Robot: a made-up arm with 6 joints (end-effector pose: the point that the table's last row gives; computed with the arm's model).
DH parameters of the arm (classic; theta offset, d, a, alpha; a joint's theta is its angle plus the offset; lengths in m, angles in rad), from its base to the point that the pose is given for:
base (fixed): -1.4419 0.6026 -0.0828 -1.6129
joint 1: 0 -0.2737 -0.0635 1.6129
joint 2: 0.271 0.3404 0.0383 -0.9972
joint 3: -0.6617 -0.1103 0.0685 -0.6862
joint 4: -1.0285 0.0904 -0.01 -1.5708
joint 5: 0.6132 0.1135 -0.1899 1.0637
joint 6: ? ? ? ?
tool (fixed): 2.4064 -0.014 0 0
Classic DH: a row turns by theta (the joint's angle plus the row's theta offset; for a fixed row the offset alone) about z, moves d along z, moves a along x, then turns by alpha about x.
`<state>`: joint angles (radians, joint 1 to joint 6).
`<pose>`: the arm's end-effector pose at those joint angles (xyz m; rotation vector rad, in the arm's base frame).
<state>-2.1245 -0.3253 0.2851 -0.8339 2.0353 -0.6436</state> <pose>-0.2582 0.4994 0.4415 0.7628 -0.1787 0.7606</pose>
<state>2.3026 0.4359 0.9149 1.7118 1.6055 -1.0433</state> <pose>-0.1119 -0.1180 0.6338 1.6519 -1.9305 0.5476</pose>
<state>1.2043 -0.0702 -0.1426 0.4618 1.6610 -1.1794</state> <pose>-0.1261 -0.3863 0.5291 -0.7321 0.4175 1.1074</pose>
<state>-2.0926 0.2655 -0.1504 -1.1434 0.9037 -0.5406</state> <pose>-0.1310 0.5019 0.5121 -0.0096 -0.8453 0.7754</pose>
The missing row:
joint 6: -0.9764 -0.0465 -0.0001 -2.2546
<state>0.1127 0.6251 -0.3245 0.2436 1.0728 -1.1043</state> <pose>0.0222 -0.0328 0.9460 -2.4581 0.6218 1.4980</pose>
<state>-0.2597 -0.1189 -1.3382 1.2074 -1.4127 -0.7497</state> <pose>-0.4163 0.0398 0.7877 0.5621 -0.9852 -2.9167</pose>
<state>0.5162 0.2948 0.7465 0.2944 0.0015 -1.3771</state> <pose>-0.2336 0.0983 0.7074 0.8698 0.5492 -2.4210</pose>
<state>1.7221 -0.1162 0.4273 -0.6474 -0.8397 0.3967</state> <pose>-0.3630 -0.0629 0.4036 -0.5750 -1.9741 1.6350</pose>
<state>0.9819 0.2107 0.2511 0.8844 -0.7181 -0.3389</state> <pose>-0.3275 -0.0236 0.7374 -0.5389 -2.4101 1.7580</pose>
